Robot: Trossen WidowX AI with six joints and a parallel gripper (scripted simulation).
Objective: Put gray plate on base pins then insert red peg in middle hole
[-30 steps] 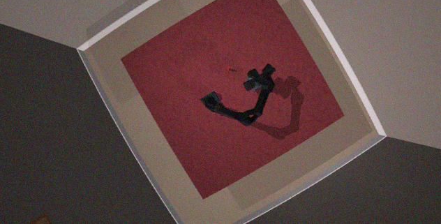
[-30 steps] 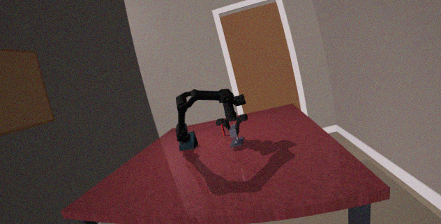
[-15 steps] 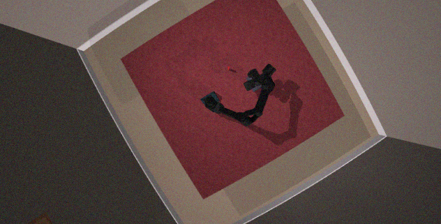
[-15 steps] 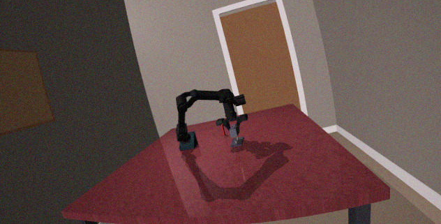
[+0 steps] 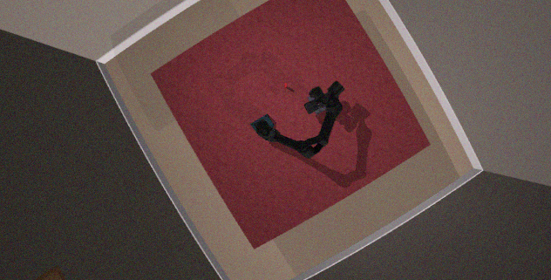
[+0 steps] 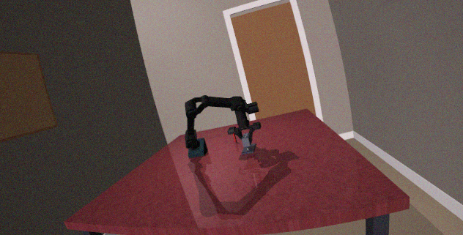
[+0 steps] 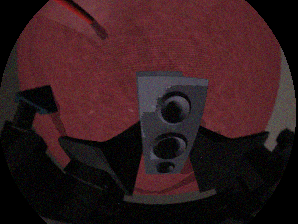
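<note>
Now: the base 4 cm below my gripper tip. Also, from my gripper tip: red peg (11 cm behind, 19 cm to the left, 1 cm below); then gray plate (3 cm above).
</note>
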